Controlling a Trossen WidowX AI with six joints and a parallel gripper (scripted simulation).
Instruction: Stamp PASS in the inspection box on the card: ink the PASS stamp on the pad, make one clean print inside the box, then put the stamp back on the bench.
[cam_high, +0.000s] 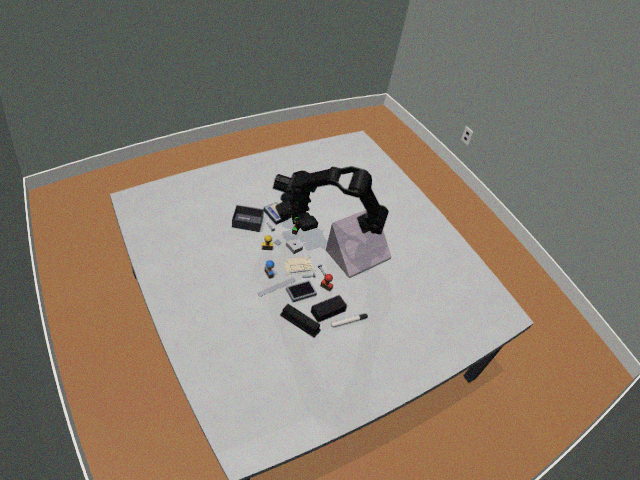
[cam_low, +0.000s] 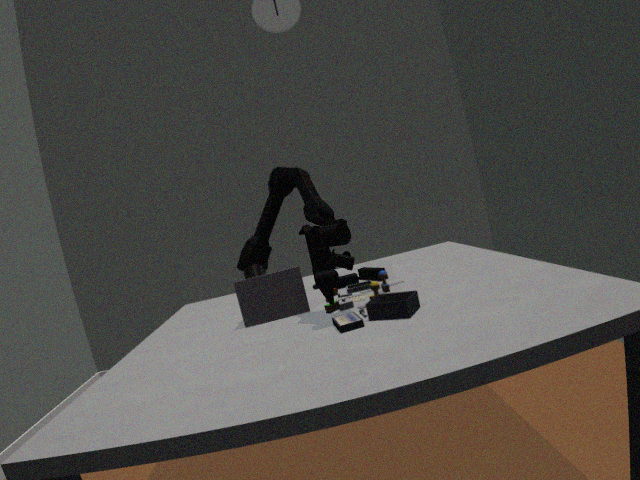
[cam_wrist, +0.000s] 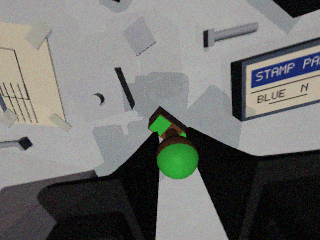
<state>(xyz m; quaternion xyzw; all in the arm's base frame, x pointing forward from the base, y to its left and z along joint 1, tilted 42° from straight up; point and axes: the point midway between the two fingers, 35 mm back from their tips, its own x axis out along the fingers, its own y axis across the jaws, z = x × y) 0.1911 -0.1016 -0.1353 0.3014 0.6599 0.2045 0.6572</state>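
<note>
The dark ink pad is 240 mm to the left of my gripper tip, 140 mm ahead of it and 30 mm below it. Also, from my gripper tip: green stamp right at my gripper tip; yellow stamp 130 mm ahead, 20 mm below, 10 mm to the left; cream card 140 mm to the left, 80 mm ahead, 40 mm below.
</note>
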